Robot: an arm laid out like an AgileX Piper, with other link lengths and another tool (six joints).
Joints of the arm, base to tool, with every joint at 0 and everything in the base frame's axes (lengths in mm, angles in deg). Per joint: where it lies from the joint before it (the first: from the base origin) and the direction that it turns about. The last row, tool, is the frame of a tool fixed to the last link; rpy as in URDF.
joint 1: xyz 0 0 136.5 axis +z
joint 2: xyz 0 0 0 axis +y
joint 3: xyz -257 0 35.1 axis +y
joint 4: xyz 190.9 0 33.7 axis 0.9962 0 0.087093
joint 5: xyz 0 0 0 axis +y
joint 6: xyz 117.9 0 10.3 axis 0.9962 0 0.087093
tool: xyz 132.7 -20 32.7 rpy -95.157 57.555 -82.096
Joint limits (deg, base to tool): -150..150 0..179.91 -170..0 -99.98..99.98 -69.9..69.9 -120..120
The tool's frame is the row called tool.
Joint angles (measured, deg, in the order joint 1, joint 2, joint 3, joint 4, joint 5, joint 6), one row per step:
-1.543, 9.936, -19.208, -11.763, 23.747, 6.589
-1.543, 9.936, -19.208, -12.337, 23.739, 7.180
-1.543, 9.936, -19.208, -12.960, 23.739, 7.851
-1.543, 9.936, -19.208, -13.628, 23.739, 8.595
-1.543, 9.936, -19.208, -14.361, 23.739, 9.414
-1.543, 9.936, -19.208, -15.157, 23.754, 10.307
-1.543, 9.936, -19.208, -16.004, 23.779, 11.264
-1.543, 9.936, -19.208, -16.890, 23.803, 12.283
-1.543, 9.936, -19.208, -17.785, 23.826, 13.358
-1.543, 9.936, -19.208, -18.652, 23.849, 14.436
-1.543, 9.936, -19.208, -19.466, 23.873, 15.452
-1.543, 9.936, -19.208, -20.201, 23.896, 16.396
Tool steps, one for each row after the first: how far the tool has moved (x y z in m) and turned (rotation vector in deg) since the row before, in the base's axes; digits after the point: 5 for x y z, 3 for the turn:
-0.00017, -0.00101, 0.00024, 0.023, -0.058, -0.232
-0.00020, -0.00111, 0.00022, 0.055, -0.061, -0.258
-0.00022, -0.00119, 0.00024, 0.083, -0.071, -0.279
-0.00024, -0.00131, 0.00028, 0.093, -0.082, -0.306
-0.00028, -0.00143, 0.00025, 0.105, -0.080, -0.335
-0.00031, -0.00153, 0.00025, 0.119, -0.083, -0.359
-0.00033, -0.00160, 0.00029, 0.141, -0.097, -0.377
-0.00035, -0.00163, 0.00031, 0.187, -0.112, -0.386
-0.00035, -0.00158, 0.00030, 0.216, -0.120, -0.379
-0.00034, -0.00148, 0.00029, 0.206, -0.117, -0.356
-0.00031, -0.00135, 0.00027, 0.212, -0.114, -0.324

